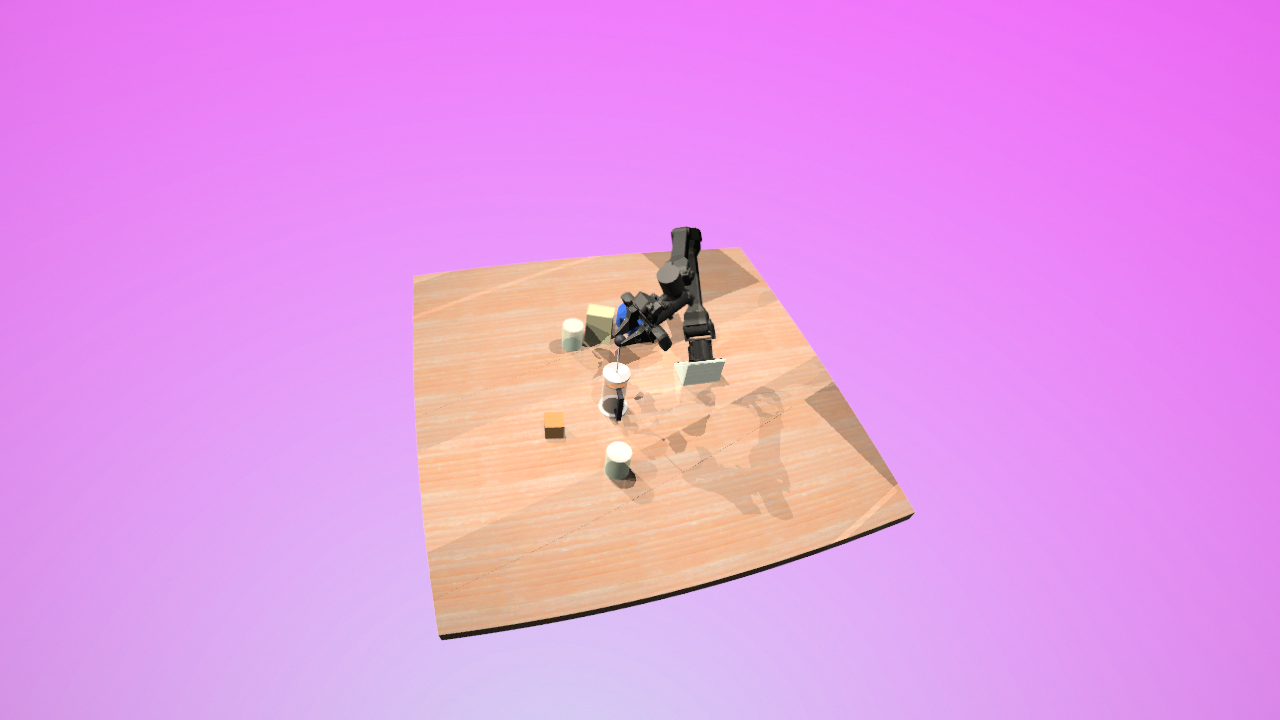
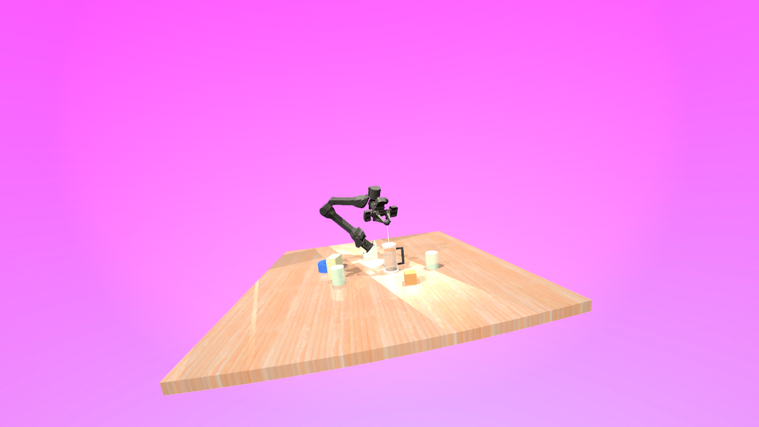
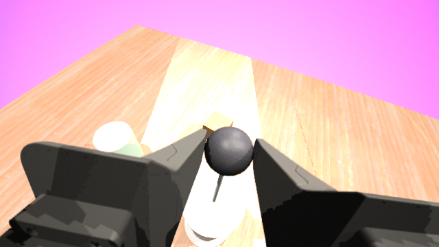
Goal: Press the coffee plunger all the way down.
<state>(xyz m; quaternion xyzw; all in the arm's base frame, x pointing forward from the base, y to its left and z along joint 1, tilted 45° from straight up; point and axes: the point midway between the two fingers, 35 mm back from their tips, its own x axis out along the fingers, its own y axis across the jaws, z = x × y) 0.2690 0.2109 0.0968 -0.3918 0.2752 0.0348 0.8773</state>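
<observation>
Now: the coffee press 1 cm behind my gripper tip, 1 cm to the left of it and 13 cm below it. Also, from my gripper tip: orange cube (17 cm ahead, 6 cm to the left, 23 cm below); then cream box (3 cm behind, 29 cm to the right, 20 cm below).
</observation>
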